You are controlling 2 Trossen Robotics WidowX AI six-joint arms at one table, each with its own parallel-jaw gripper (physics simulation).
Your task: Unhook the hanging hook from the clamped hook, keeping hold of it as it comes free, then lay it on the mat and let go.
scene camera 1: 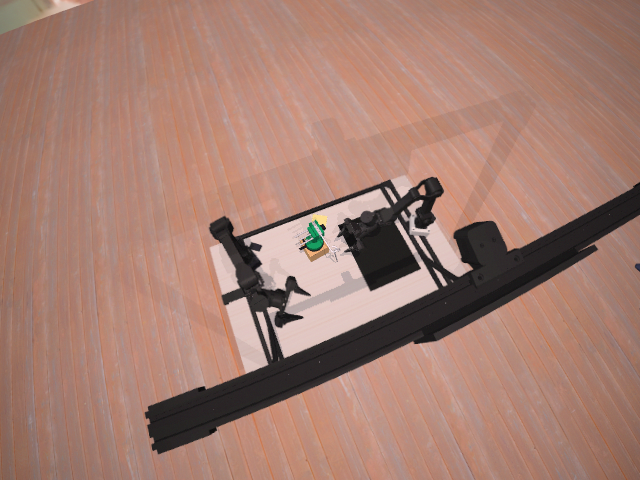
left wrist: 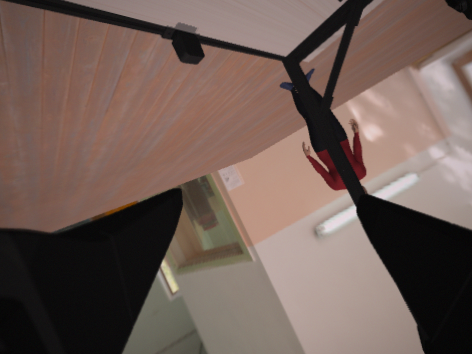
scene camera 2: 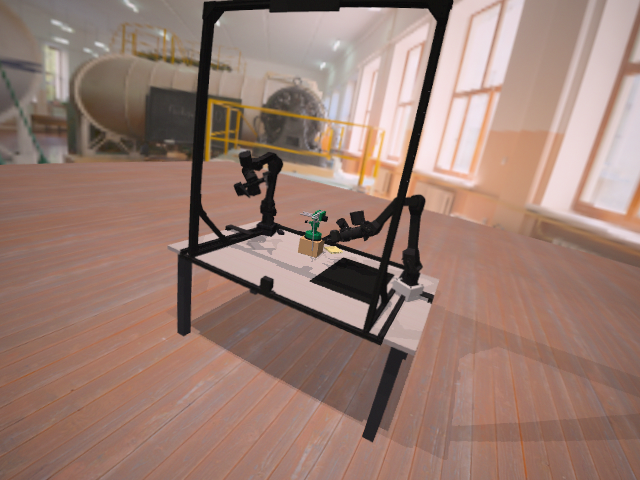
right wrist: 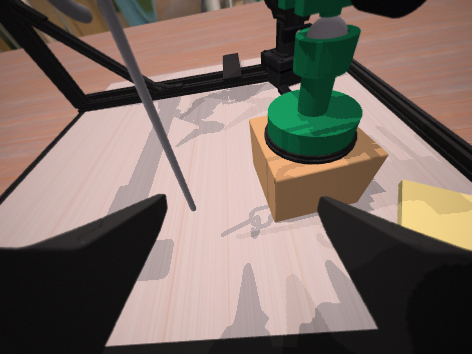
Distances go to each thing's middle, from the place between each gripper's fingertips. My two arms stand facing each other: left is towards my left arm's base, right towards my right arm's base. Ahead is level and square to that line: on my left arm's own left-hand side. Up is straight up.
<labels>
My left hand is 230 mm short of the hanging hook [right wrist: 113, 22], 170 mm to the left of it and 170 mm above it. From my left hand the other things lie so: black mat [scene camera 1: 388, 258]: 290 mm ahead, 430 mm to the right, 330 mm below; tan block [right wrist: 291, 189]: 350 mm ahead, 90 mm to the right, 290 mm below.
The hanging hook lies 6 cm behind my right hand, 4 cm to the left of it and 2 cm above it. Round my right hand: black mat: 21 cm to the right, 13 cm below, 1 cm behind; then tan block: 12 cm to the left, 9 cm below, 5 cm ahead.
</labels>
